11 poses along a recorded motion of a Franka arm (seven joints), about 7.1 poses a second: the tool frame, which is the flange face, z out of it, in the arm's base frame.
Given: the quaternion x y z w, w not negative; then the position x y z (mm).
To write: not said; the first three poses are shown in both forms.
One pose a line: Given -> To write
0.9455, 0.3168, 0.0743, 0.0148, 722, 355, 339 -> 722, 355, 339, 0.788, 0.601, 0.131, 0.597, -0.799, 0.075
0.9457, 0.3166, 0.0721, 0.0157, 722, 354, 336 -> 722, 354, 336, 0.789, 0.601, 0.126, 0.597, -0.799, 0.075
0.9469, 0.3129, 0.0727, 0.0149, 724, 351, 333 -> 724, 351, 333, 0.794, 0.595, 0.128, 0.590, -0.804, 0.074
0.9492, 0.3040, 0.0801, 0.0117, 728, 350, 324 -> 728, 350, 324, 0.802, 0.579, 0.145, 0.575, -0.815, 0.071
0.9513, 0.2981, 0.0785, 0.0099, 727, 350, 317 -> 727, 350, 317, 0.810, 0.569, 0.143, 0.566, -0.822, 0.066
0.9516, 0.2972, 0.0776, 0.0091, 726, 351, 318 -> 726, 351, 318, 0.811, 0.567, 0.142, 0.564, -0.823, 0.063
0.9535, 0.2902, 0.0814, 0.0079, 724, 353, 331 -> 724, 353, 331, 0.818, 0.555, 0.151, 0.552, -0.831, 0.062
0.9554, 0.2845, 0.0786, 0.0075, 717, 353, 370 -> 717, 353, 370, 0.826, 0.545, 0.146, 0.542, -0.838, 0.059
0.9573, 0.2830, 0.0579, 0.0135, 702, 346, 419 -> 702, 346, 419, 0.833, 0.543, 0.103, 0.540, -0.839, 0.059
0.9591, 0.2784, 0.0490, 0.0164, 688, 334, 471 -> 688, 334, 471, 0.840, 0.536, 0.085, 0.532, -0.844, 0.059
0.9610, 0.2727, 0.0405, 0.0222, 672, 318, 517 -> 672, 318, 517, 0.848, 0.526, 0.066, 0.522, -0.850, 0.065
